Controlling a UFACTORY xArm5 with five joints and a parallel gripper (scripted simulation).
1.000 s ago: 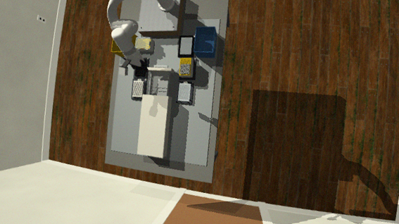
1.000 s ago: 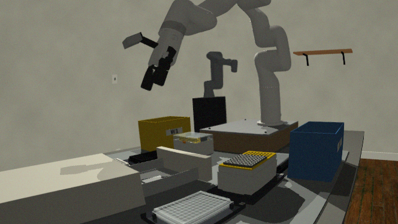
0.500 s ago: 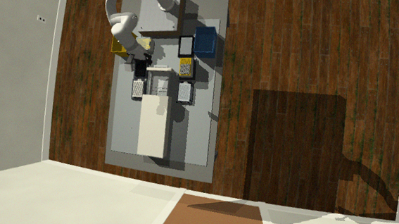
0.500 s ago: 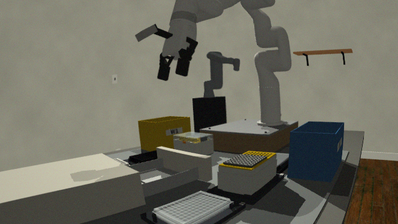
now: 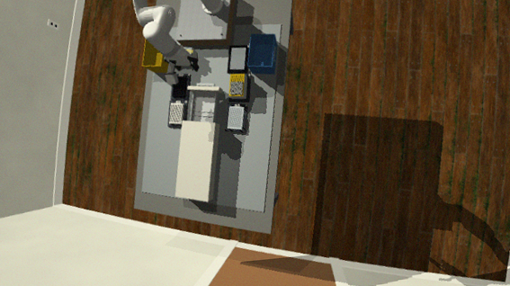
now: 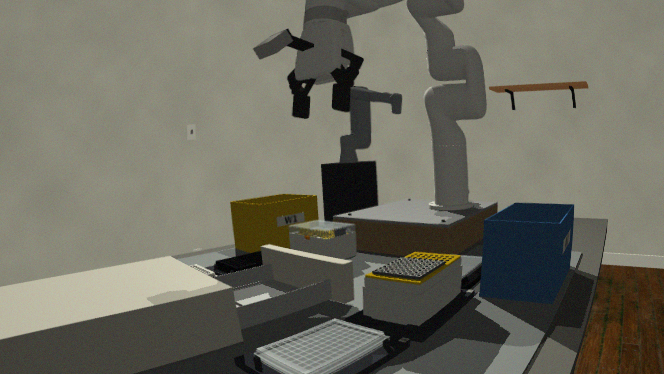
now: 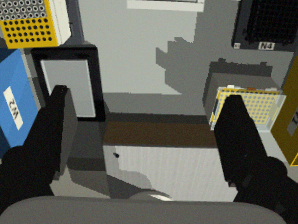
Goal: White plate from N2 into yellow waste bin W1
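Right now my hand is 270 mm above the white plate, 220 mm to the left of it and 170 mm short of it. Round my hand: black plate 270 mm below, 210 mm to the right; yellow-topped tip box 240 mm below, 170 mm to the left, 30 mm ahead; drawer 270 mm below, 160 mm ahead, 40 mm to the right.
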